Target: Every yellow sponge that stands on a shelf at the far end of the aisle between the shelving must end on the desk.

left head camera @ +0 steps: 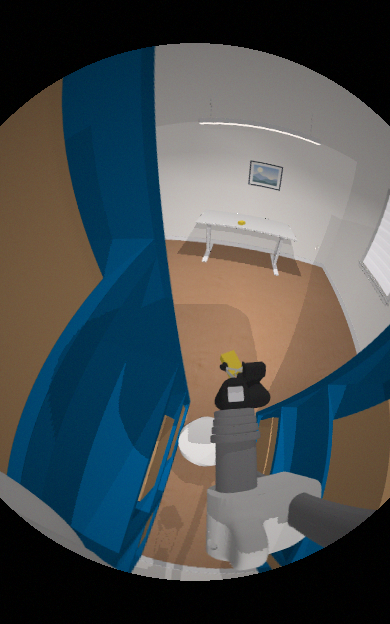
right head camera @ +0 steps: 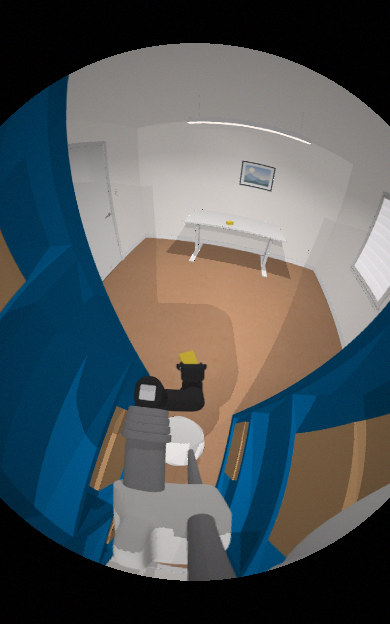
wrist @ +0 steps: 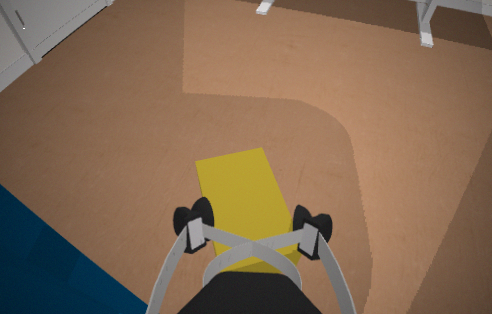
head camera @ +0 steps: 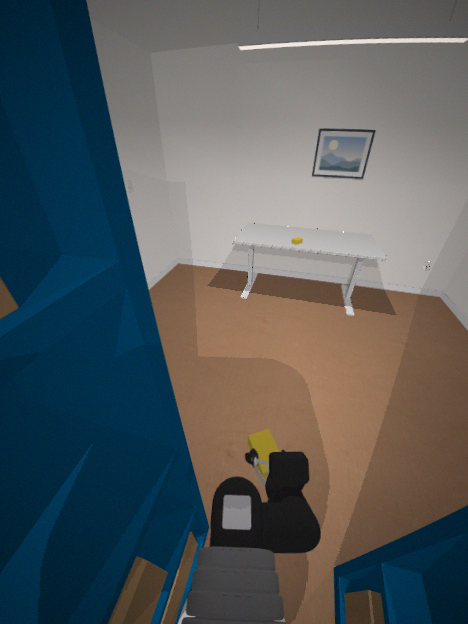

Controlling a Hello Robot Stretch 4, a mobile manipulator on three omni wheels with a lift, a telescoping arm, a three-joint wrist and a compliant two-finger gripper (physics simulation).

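Where they show: gripper, between the fingertips: point(left head camera: 232, 364) point(wrist: 250, 218) point(head camera: 267, 454); robot's base, origin of its link: point(left head camera: 204, 440) point(right head camera: 178, 439).
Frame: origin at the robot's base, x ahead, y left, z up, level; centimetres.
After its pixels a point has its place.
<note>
My gripper point(wrist: 250, 218) @(x 36.9, y -8.2, z 85.6 cm) is shut on a yellow sponge point(head camera: 261, 446) @(x 38.0, y -6.5, z 87.9 cm) point(left head camera: 231, 360) @(x 37.7, y -7.5, z 87.9 cm) point(right head camera: 188, 357) @(x 39.3, y -7.3, z 87.9 cm) point(wrist: 240, 190) @(x 38.3, y -7.3, z 87.8 cm), which sits tilted between the two fingertips and sticks out ahead of them. The gripper holds it in the air above the brown floor, near the end of the left shelving. A second yellow sponge point(head camera: 296, 240) @(x 247.1, y -56.8, z 73.4 cm) point(left head camera: 241, 223) @(x 246.8, y -58.0, z 71.3 cm) point(right head camera: 229, 222) @(x 247.8, y -58.2, z 72.6 cm) lies on the white desk point(head camera: 347, 243) @(x 254.6, y -113.7, z 69.2 cm) point(left head camera: 270, 227) @(x 250.4, y -106.6, z 69.3 cm) point(right head camera: 260, 230) @(x 240.5, y -105.0, z 69.3 cm), which stands against the far wall. In the wrist view the feet of the desk show at the top.
Blue shelving point(head camera: 151, 322) @(x 35.6, y 13.1, z 131.3 cm) point(left head camera: 165, 300) @(x 33.3, y 13.6, z 128.2 cm) point(right head camera: 95, 320) @(x 34.2, y 18.8, z 118.4 cm) point(wrist: 50, 265) @(x 33.7, y 13.5, z 76.2 cm) stands close on the left. More blue shelving point(head camera: 418, 546) @(x 19.8, y -45.9, z 74.1 cm) point(left head camera: 345, 395) @(x 11.7, y -55.2, z 96.3 cm) point(right head camera: 305, 400) @(x 15.4, y -51.5, z 96.3 cm) with cardboard boxes stands on the right. Brown floor point(head camera: 322, 342) @(x 176.9, y -81.3, z -2.7 cm) stretches between the shelving ends and the desk. A door point(right head camera: 92, 200) @(x 223.9, y 129.6, z 120.7 cm) is on the left wall.
</note>
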